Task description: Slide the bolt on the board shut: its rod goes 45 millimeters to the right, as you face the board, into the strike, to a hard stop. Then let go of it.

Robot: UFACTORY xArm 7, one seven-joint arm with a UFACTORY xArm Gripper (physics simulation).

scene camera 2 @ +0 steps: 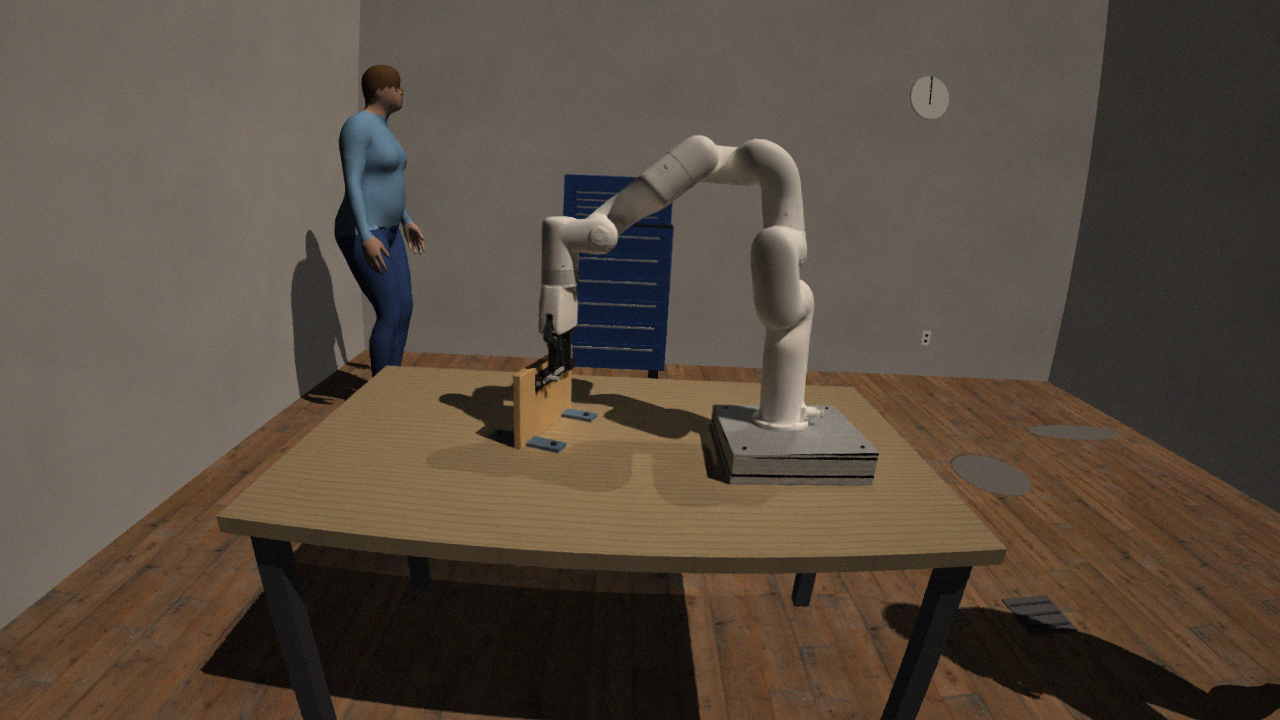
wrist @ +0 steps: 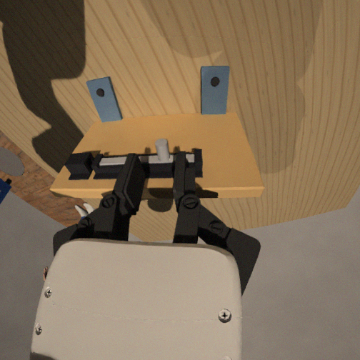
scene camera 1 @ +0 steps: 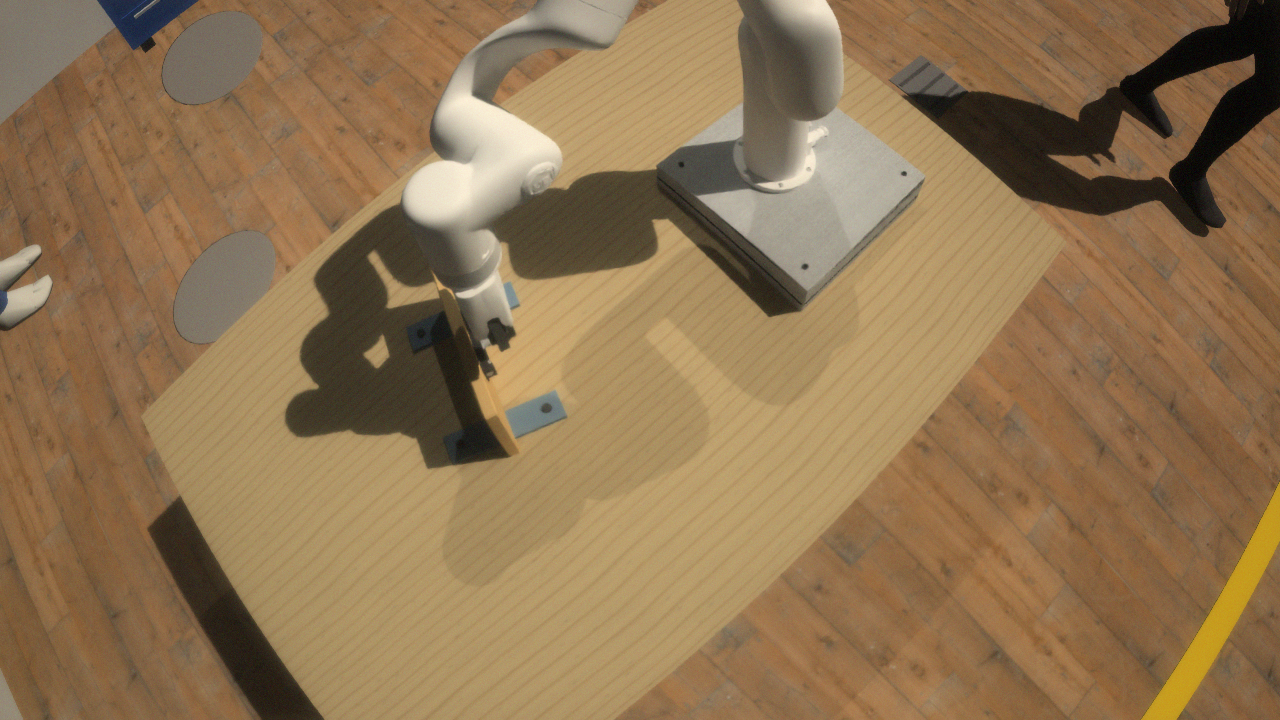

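Pixels of known places: gripper, fingertip midpoint: [scene camera 2: 559, 363] [scene camera 1: 498, 324]; arm's base, link origin: [scene camera 2: 780, 421] [scene camera 1: 774, 159].
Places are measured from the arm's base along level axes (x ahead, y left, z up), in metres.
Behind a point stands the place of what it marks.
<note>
The orange board [scene camera 1: 503, 420] {z 0.045, x 0.532, y 0.147 m} [scene camera 2: 529, 413] {z 0.008, x 0.527, y 0.120 m} [wrist: 222, 145] stands upright on the table. On its face in the wrist view are the bolt's black housing [wrist: 159, 170], the grey rod [wrist: 112, 161] and a grey knob [wrist: 161, 149] that sticks out. The black strike [wrist: 79, 165] is at the left there, with a small gap between it and the housing; no rod shows in that gap. My gripper [scene camera 1: 494, 342] {z 0.105, x 0.478, y 0.063 m} [scene camera 2: 555, 368] {z 0.105, x 0.478, y 0.063 m} [wrist: 159, 163] is partly open, pointing down over the housing. The knob shows between the two fingers, nearer the right one, with gaps on both sides. The fingertips hide parts of the rod.
Blue feet [scene camera 1: 537, 411] {z -0.052, x 0.485, y 0.124 m} [scene camera 2: 546, 444] {z -0.052, x 0.486, y 0.134 m} [wrist: 215, 97] with dark screws hold the board to the wooden table [scene camera 1: 716, 402] {z -0.060, x 0.280, y 0.243 m} [scene camera 2: 626, 528] {z -0.060, x 0.271, y 0.398 m}. The arm's grey base plate [scene camera 1: 859, 192] {z 0.008, x -0.072, y 0.118 m} [scene camera 2: 796, 440] {z 0.006, x -0.026, y 0.109 m} stands across the table. A person [scene camera 2: 375, 179] and a blue cabinet [scene camera 2: 626, 295] are beyond the table.
</note>
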